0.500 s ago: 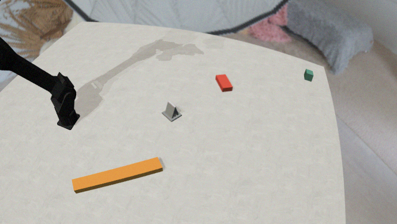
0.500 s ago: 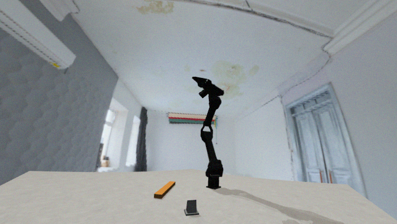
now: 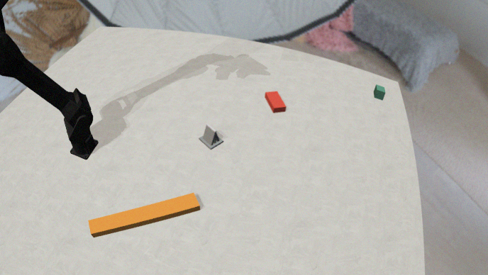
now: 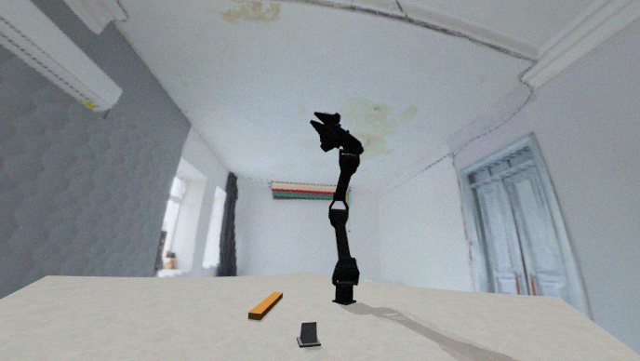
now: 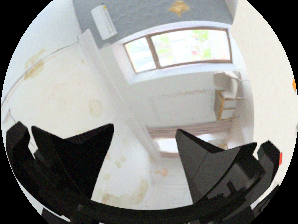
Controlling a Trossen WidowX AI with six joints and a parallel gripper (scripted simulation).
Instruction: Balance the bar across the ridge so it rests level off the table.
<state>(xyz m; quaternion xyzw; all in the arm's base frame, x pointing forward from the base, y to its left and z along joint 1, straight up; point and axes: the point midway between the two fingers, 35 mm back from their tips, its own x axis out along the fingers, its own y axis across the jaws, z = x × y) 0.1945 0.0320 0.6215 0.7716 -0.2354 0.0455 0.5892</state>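
Right now my gripper tip is 2 cm short of the orange bar, 14 cm to the left of it and 63 cm above it. From my gripper tip the other things lie so: small green cube: 51 cm ahead, 48 cm to the left, 62 cm below; then red block: 19 cm ahead, 29 cm to the left, 63 cm below.
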